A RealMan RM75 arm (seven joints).
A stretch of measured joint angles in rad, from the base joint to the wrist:
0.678 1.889 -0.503 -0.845 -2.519 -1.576 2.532
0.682 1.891 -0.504 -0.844 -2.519 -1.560 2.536
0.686 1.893 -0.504 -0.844 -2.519 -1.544 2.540
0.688 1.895 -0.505 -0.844 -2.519 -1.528 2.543
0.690 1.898 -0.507 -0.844 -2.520 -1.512 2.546
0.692 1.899 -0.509 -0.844 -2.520 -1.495 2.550
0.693 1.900 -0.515 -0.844 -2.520 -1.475 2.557
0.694 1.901 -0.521 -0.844 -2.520 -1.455 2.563
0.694 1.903 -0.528 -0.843 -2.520 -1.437 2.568
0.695 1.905 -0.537 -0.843 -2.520 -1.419 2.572
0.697 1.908 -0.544 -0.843 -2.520 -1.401 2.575
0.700 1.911 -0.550 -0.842 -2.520 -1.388 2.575
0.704 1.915 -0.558 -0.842 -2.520 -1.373 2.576
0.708 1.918 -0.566 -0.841 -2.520 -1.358 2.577
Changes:
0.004 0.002 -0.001 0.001 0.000 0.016 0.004
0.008 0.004 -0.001 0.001 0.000 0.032 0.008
0.010 0.006 -0.002 0.001 0.000 0.048 0.011
0.012 0.009 -0.004 0.001 -0.001 0.064 0.014
0.014 0.010 -0.006 0.001 -0.001 0.081 0.018
0.015 0.011 -0.012 0.001 -0.001 0.101 0.025
0.016 0.012 -0.018 0.001 -0.001 0.121 0.031
0.016 0.014 -0.025 0.002 -0.001 0.139 0.036
0.017 0.016 -0.034 0.002 -0.001 0.157 0.040
0.019 0.019 -0.041 0.002 -0.001 0.175 0.043
0.022 0.022 -0.047 0.003 -0.001 0.188 0.043
0.026 0.026 -0.055 0.003 -0.001 0.203 0.044
0.030 0.029 -0.063 0.004 -0.001 0.218 0.045

